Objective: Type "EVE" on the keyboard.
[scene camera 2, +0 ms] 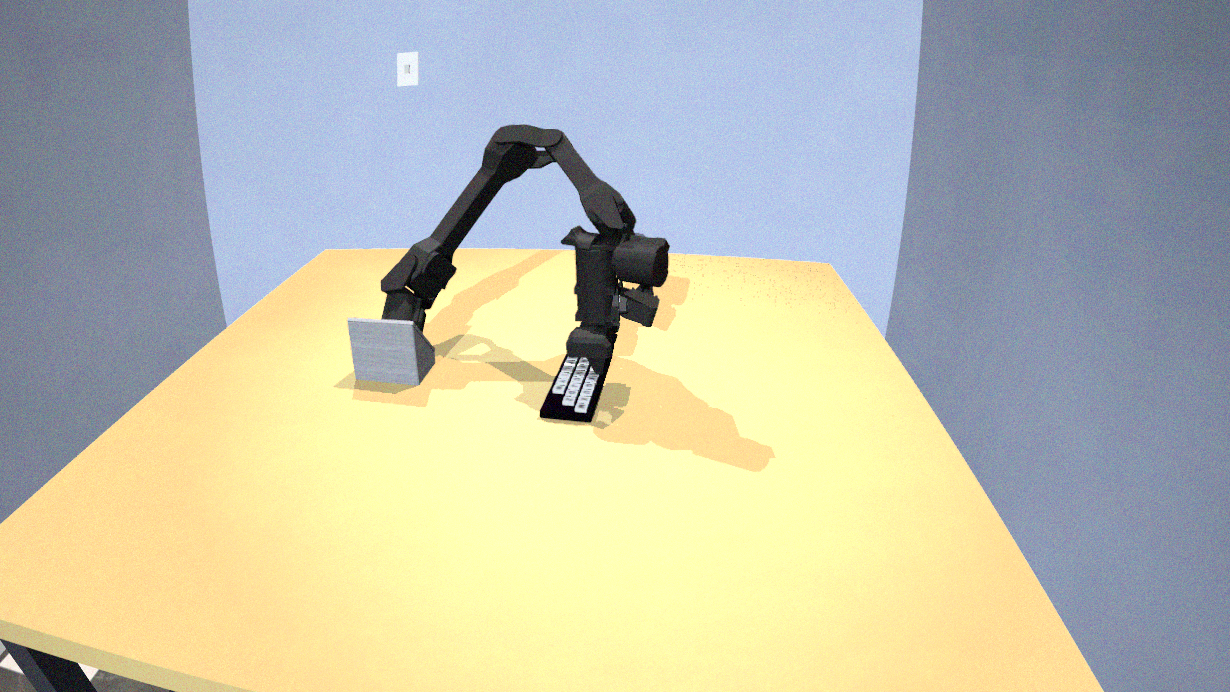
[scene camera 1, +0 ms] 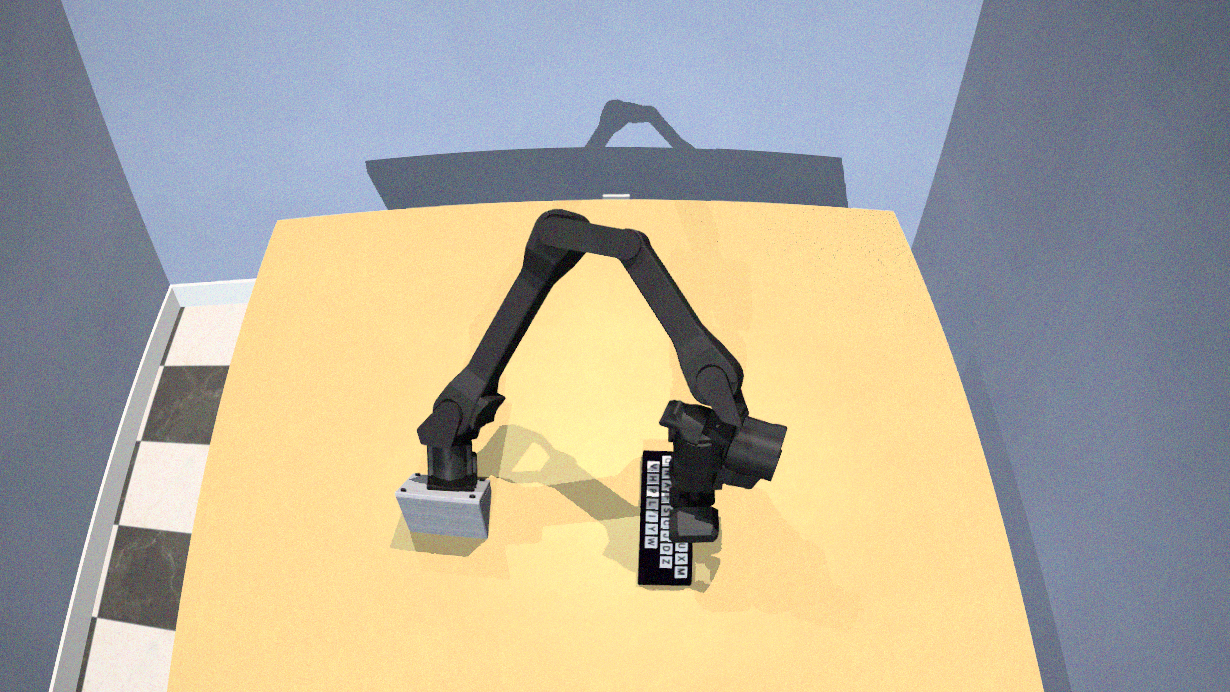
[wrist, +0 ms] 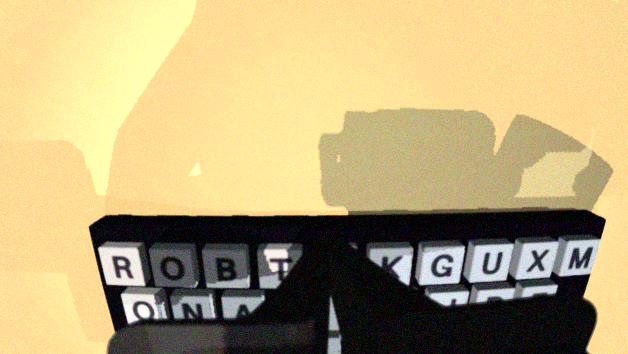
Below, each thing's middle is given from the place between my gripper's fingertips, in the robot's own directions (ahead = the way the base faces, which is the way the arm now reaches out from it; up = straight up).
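Black keyboard (wrist: 151,266): 10 mm to the right of my hand, 30 mm behind it and 10 mm below it.
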